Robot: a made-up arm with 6 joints.
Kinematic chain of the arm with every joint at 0, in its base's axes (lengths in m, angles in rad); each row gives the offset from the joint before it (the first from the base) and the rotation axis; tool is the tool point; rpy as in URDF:
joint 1: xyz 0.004 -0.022 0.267 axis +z
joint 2: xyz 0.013 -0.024 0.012 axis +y
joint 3: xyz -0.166 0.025 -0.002 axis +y
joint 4: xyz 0.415 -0.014 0.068 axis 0.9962 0 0.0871
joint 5: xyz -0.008 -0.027 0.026 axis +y
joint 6: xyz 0.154 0.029 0.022 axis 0.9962 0 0.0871
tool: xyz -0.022 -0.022 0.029 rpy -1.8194 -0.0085 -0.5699
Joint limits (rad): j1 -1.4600..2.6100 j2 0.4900..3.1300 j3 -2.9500..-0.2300 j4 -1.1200..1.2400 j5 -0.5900..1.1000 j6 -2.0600..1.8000
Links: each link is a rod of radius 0.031 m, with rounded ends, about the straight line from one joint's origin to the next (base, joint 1, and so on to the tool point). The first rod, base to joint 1, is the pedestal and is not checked.
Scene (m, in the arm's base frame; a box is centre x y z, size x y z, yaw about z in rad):
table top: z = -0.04
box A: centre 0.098 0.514 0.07 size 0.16 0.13 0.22 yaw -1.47
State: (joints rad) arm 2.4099 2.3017 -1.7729 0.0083 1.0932 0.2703
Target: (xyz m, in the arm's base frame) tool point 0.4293 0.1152 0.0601
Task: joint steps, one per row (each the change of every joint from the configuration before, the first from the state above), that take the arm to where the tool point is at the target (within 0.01 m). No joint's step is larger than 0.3 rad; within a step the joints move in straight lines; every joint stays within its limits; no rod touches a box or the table.
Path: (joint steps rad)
1: -0.2426 -0.0818 -0.0115 0.0264 -0.0139 0.0320
2: -0.2427 -0.0817 -0.0114 0.0264 -0.0139 0.0319
3: -0.2426 -0.0818 -0.0115 0.0263 -0.0139 0.0320
4: -0.2426 -0.0817 -0.0114 0.0264 -0.0139 0.0319
5: -0.2460 0.0352 0.1294 -0.0899 0.0156 0.0193
6: -0.2460 0.0352 0.1294 -0.0899 0.0156 0.0193
7: -0.2460 0.0351 0.1294 -0.0900 0.0156 0.0192
8: -0.2459 0.0352 0.1294 -0.0899 0.0156 0.0193

